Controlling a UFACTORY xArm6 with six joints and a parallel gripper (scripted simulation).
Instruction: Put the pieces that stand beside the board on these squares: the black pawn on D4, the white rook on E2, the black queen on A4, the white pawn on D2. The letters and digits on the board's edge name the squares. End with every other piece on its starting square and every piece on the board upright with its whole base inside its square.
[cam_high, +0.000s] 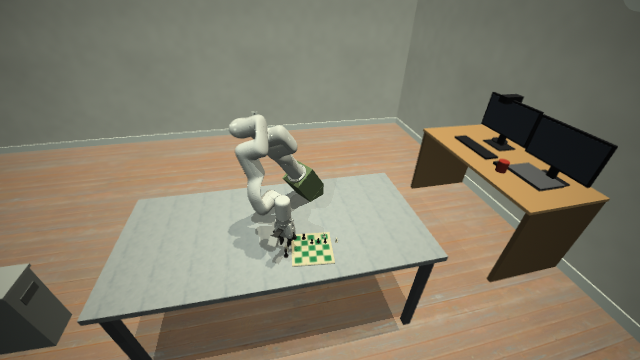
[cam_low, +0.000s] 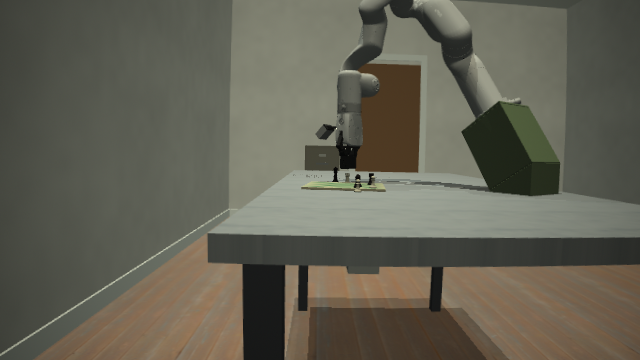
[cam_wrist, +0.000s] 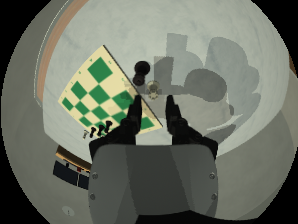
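My gripper is now 50 mm above the white rook. The rest, counted from my hand: chessboard 30 mm ahead, 140 mm to the left, 60 mm below; black queen 40 mm ahead, 10 mm to the right, 40 mm below.
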